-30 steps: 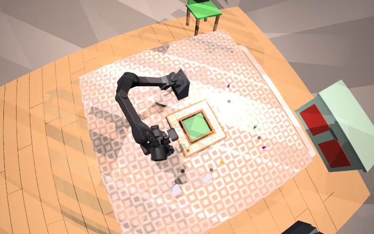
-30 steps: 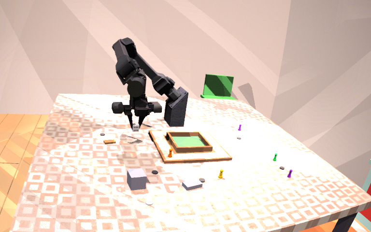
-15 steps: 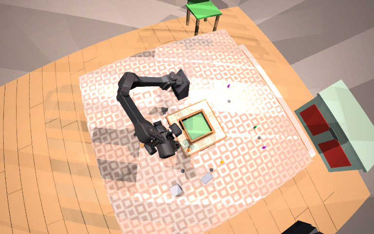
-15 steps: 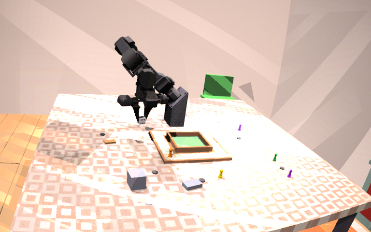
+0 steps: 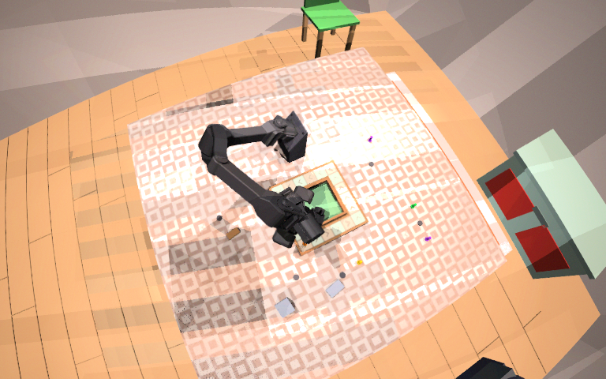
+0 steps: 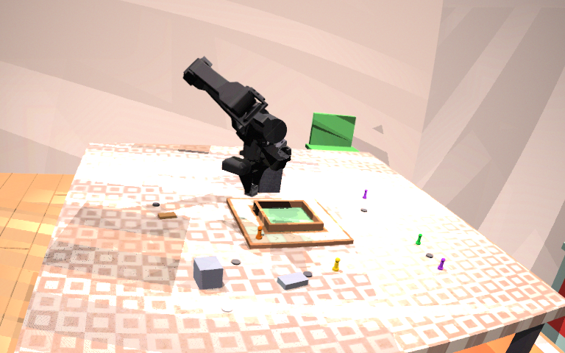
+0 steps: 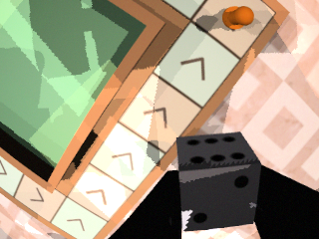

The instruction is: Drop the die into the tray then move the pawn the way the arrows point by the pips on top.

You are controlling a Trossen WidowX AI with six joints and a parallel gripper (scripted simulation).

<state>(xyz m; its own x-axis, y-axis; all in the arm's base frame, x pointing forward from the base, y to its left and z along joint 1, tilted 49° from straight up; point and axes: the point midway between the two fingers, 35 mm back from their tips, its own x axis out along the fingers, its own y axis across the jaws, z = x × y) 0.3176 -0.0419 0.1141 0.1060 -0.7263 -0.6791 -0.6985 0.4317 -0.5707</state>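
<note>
Now: gripper tip 8 cm above the orange pawn, 7 cm short of it and 2 cm to the right of it. Round my gripper tip: green dice tray (12 cm to the left, 10 cm below, 5 cm behind); white die (right at my gripper tip); tan block (21 cm to the right, 11 cm below, 7 cm behind).
</note>
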